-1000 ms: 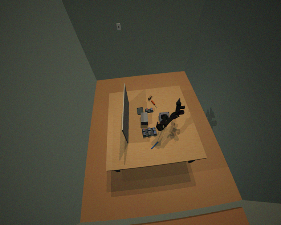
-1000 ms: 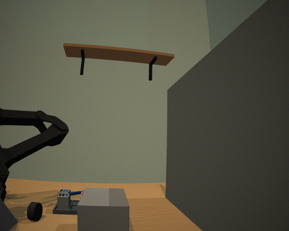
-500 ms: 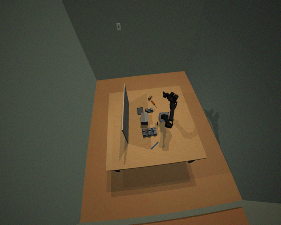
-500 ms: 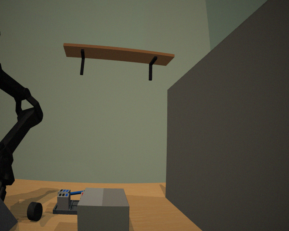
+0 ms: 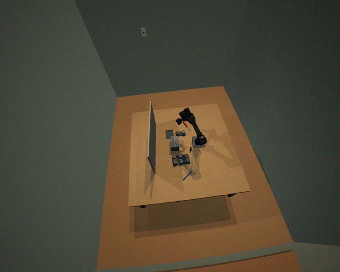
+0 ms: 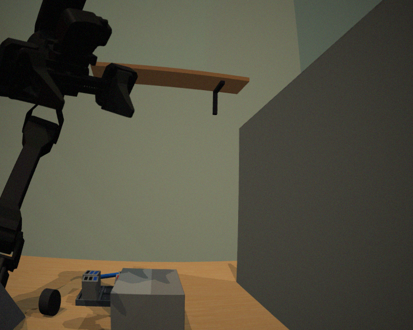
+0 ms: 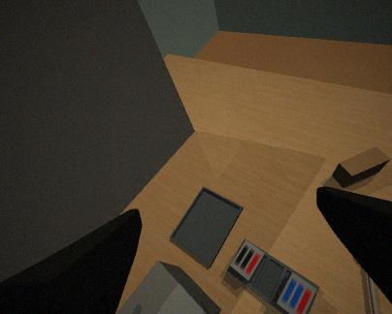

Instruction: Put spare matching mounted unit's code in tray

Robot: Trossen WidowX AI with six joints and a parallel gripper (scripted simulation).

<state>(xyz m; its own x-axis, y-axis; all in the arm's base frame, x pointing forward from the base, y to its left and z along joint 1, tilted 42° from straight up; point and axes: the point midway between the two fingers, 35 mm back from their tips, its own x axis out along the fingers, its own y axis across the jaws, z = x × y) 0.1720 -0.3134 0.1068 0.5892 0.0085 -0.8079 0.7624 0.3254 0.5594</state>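
My gripper tip is now 340 mm to the right of the grey spare block, 280 mm above it and 40 mm past it. The rest, counted from my gripper tip: grey mounted unit 270 mm below, 170 mm to the left, 80 mm ahead; then dark tray 310 mm below, 110 mm ahead, 20 mm to the right; then tall grey panel 320 mm ahead, 130 mm to the left, 90 mm below.
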